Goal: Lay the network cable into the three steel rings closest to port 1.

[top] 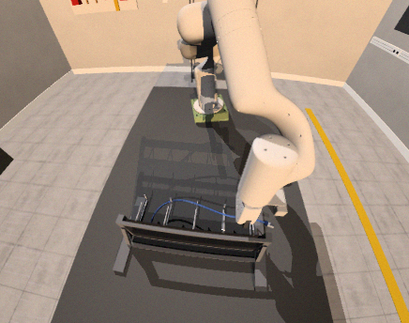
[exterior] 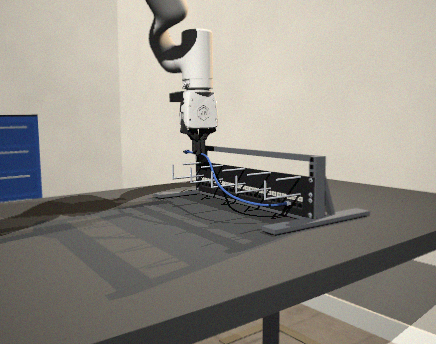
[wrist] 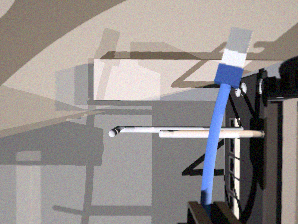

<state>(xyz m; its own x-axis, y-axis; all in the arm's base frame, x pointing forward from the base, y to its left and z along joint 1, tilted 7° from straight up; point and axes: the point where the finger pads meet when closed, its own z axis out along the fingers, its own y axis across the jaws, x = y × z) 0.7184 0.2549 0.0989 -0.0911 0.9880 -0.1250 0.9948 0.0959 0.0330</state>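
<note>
My gripper is now 9 cm to the right of the clear plug, 2 cm above it and 1 cm short of it. From my hand the other things lie so: patch-panel rack 14 cm to the right, 8 cm below, 8 cm ahead.
</note>
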